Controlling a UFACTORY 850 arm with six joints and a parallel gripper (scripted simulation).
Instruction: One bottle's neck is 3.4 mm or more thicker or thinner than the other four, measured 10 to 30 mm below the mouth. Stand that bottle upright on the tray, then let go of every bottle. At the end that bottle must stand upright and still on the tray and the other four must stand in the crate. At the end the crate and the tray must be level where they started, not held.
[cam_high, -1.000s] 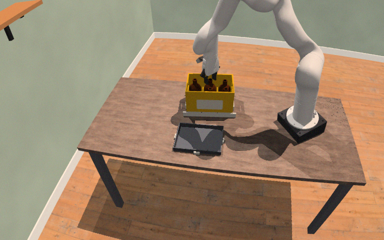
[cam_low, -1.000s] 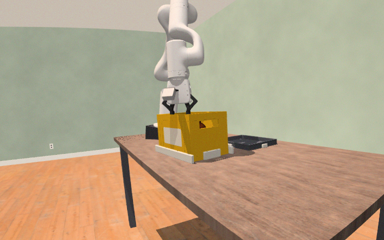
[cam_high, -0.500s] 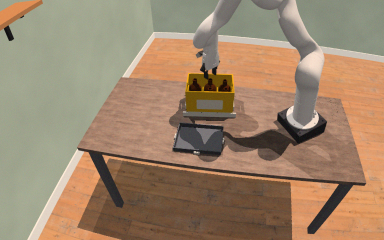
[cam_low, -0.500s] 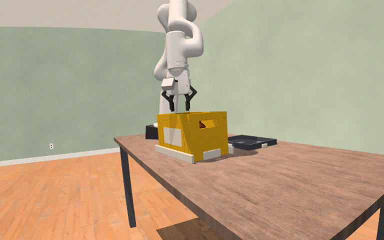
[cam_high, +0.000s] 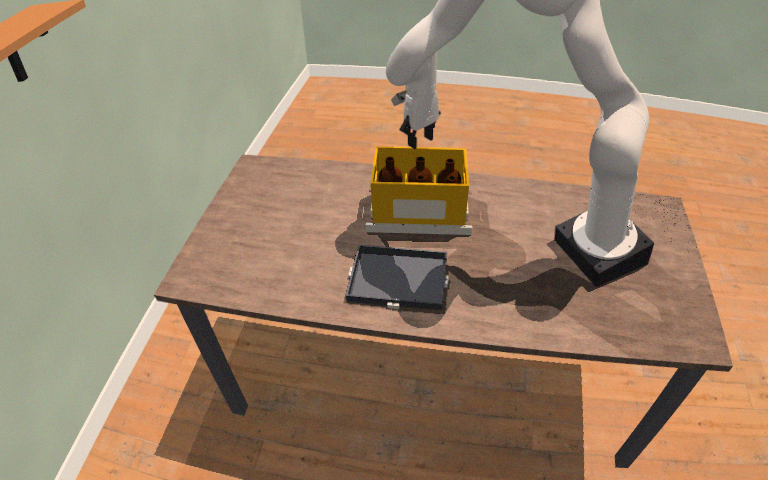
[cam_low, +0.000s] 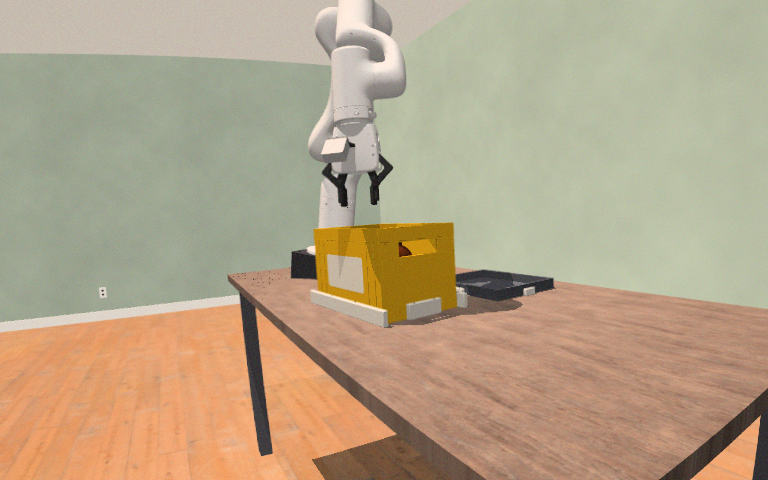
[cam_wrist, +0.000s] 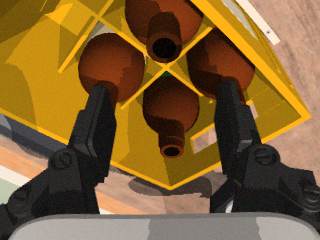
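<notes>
My gripper is now 5 cm to the right of the yellow crate and 15 cm above it. Round my hand: dark tray: 4 cm ahead, 34 cm to the left, 23 cm below.
</notes>
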